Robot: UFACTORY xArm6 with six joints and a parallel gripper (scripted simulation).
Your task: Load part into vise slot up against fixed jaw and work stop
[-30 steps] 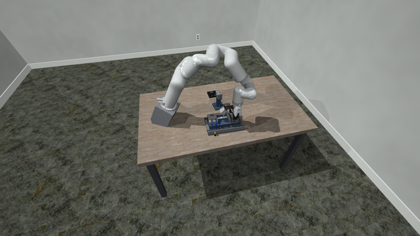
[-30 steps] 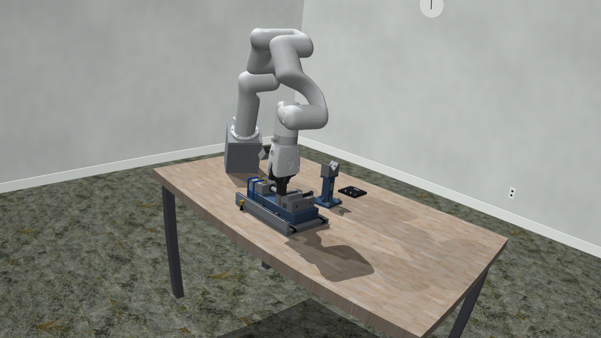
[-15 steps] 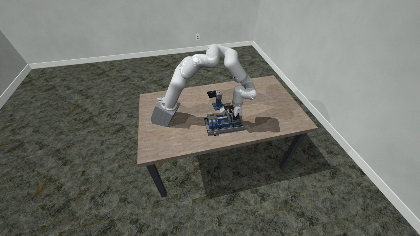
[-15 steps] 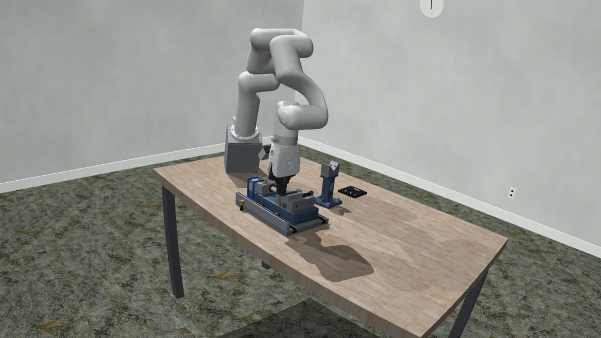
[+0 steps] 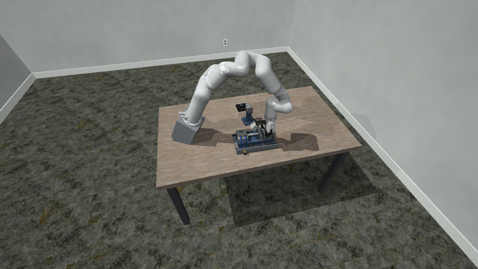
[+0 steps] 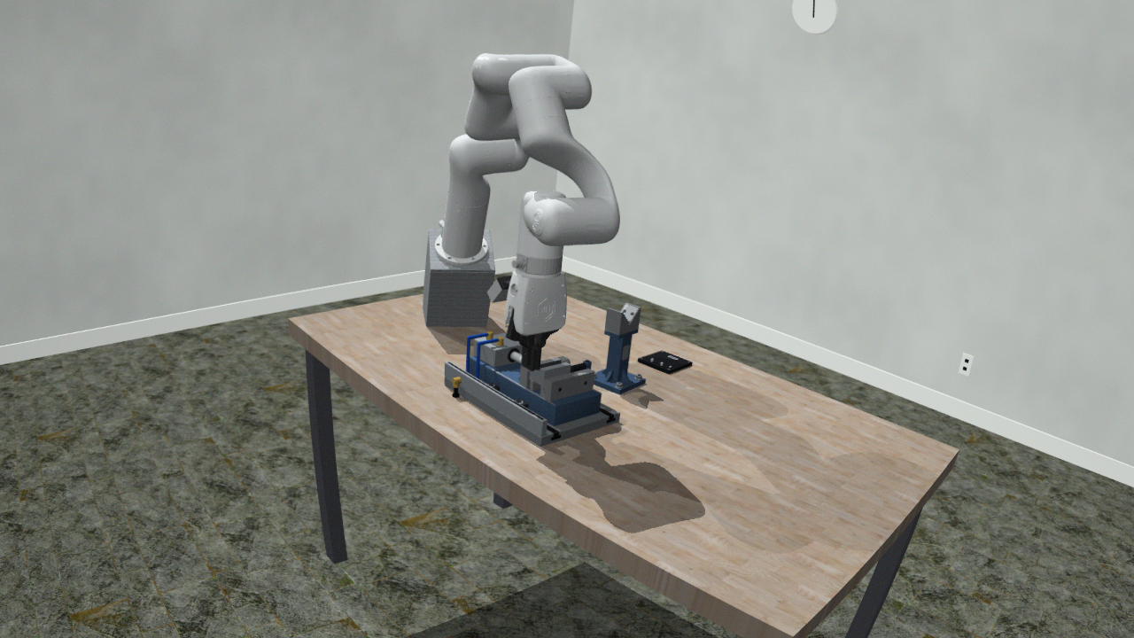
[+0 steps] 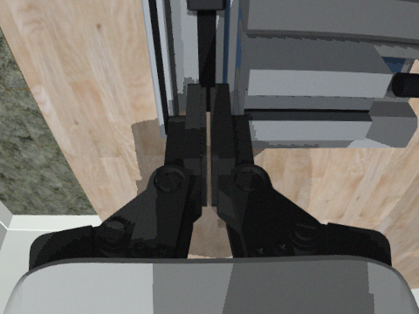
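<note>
My gripper is now 50 mm to the right of the grey block and 30 mm above it. The rest, counted from my hand: dark work stop rod 110 mm to the left, 40 mm below, 10 mm ahead; then fixed jaw 60 mm to the left, 50 mm below, 30 mm ahead; then moving jaw 70 mm to the left, 50 mm below, 30 mm behind.
</note>
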